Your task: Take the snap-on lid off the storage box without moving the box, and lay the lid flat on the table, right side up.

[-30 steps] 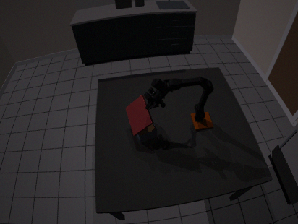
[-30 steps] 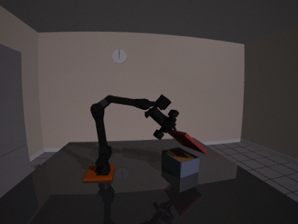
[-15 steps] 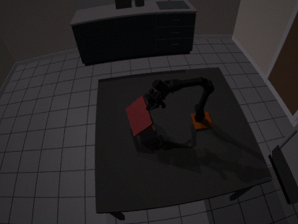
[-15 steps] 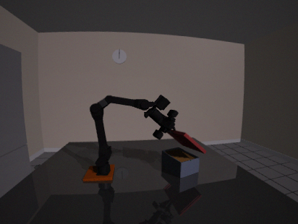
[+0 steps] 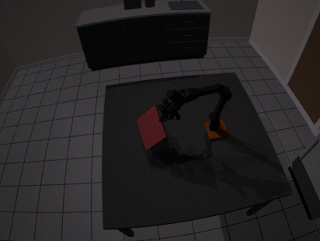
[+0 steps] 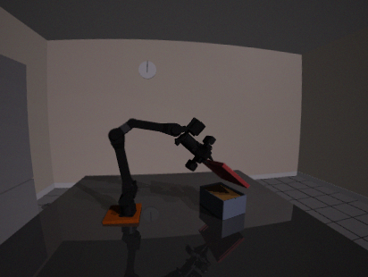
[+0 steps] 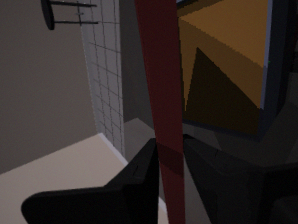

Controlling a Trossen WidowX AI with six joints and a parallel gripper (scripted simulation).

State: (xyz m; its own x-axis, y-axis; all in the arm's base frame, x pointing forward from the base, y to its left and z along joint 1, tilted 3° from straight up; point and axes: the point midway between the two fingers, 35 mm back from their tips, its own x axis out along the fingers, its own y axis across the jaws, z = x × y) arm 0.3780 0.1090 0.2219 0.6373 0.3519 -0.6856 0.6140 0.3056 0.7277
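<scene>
The lid is 60 mm ahead of my gripper tip, 50 mm below it and 20 mm to the left of it. Round my gripper tip: grey-blue storage box 190 mm below, 50 mm ahead, 20 mm to the right.
</scene>
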